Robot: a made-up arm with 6 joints. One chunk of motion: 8 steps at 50 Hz.
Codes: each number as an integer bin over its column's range. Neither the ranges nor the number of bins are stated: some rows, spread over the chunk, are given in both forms.
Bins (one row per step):
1: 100 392 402 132 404 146
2: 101 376 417 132 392 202
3: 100 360 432 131 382 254
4: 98 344 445 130 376 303
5: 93 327 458 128 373 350
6: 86 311 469 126 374 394
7: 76 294 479 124 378 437
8: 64 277 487 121 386 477
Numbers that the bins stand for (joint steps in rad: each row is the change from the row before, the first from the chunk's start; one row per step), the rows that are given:
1: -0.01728 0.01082 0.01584 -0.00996 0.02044 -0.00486
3: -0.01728 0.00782 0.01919 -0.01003 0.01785 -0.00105
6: -0.01906 0.00321 0.02332 -0.01037 0.01691 0.00388
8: -0.02186 0.00002 0.02532 -0.01071 0.01832 0.00680
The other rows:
2: -0.01715 0.00932 0.01751 -0.00996 0.01903 -0.00288
4: -0.01753 0.00631 0.02064 -0.01010 0.01715 0.00067
5: -0.01817 0.00472 0.02209 -0.01023 0.01680 0.00233
7: -0.02033 0.00162 0.02443 -0.01051 0.01738 0.00539

